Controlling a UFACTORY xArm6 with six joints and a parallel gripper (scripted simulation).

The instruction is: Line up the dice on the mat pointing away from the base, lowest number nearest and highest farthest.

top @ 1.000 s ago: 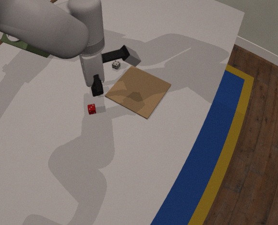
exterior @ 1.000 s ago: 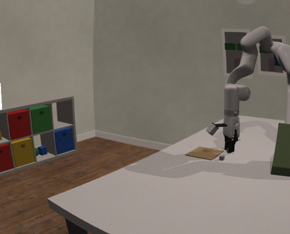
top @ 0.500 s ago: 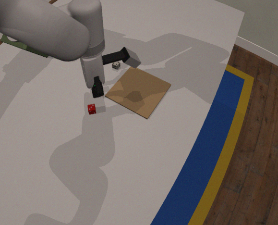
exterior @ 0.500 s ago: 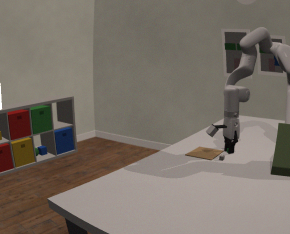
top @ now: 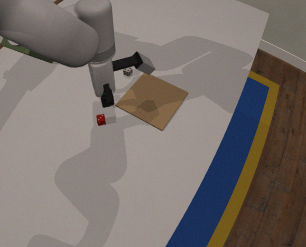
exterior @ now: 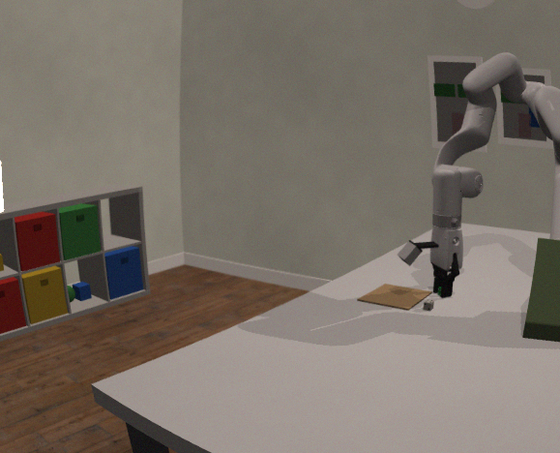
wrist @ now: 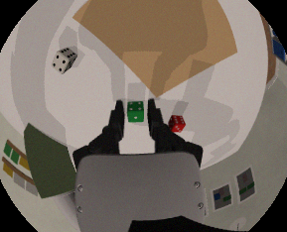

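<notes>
Now: the green die 10 mm below my hand. From my hand the other things lie so: red die (70 mm to the right, 20 mm ahead, 10 mm below); then tan mat (110 mm ahead, 50 mm to the left, 20 mm below); then white die (110 mm to the left, 10 mm below, 10 mm ahead).
</notes>
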